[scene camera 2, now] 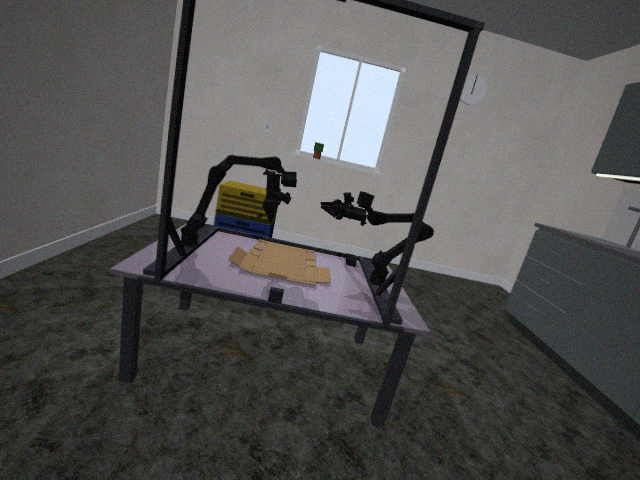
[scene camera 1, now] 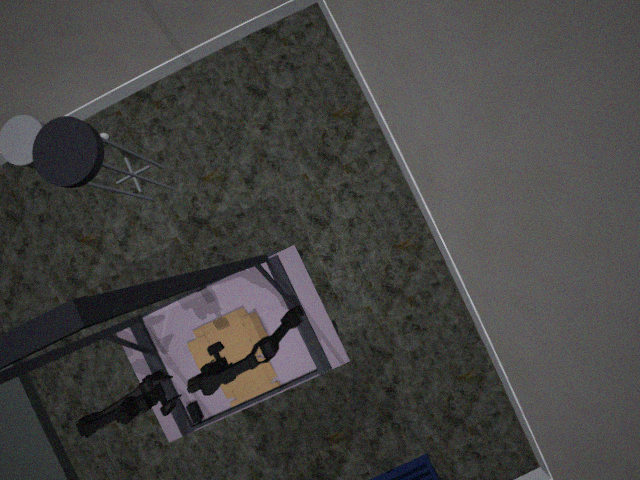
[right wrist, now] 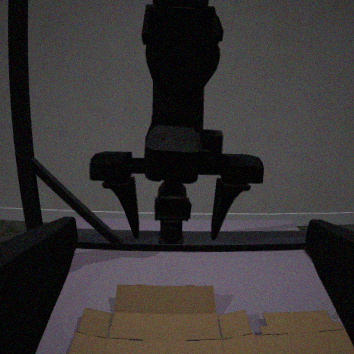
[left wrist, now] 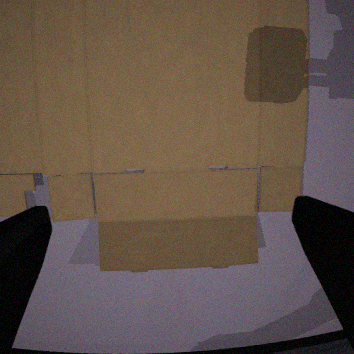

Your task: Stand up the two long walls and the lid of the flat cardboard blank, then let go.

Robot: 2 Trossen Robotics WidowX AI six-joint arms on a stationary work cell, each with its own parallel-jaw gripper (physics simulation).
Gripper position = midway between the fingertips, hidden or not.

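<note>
My left gripper point(left wrist: 172, 213) is open and holds nothing, and the right wrist view shows that gripper too point(right wrist: 174, 237). My right gripper point(scene camera 1: 176, 386) is likewise open and empty; the right wrist view has my right gripper as well, point(right wrist: 194, 231). There are also the black frame posts point(scene camera 2: 471, 41), and I can find the posts both in scene camera 1 point(scene camera 1: 108, 305) and in the right wrist view point(right wrist: 27, 181).
</note>
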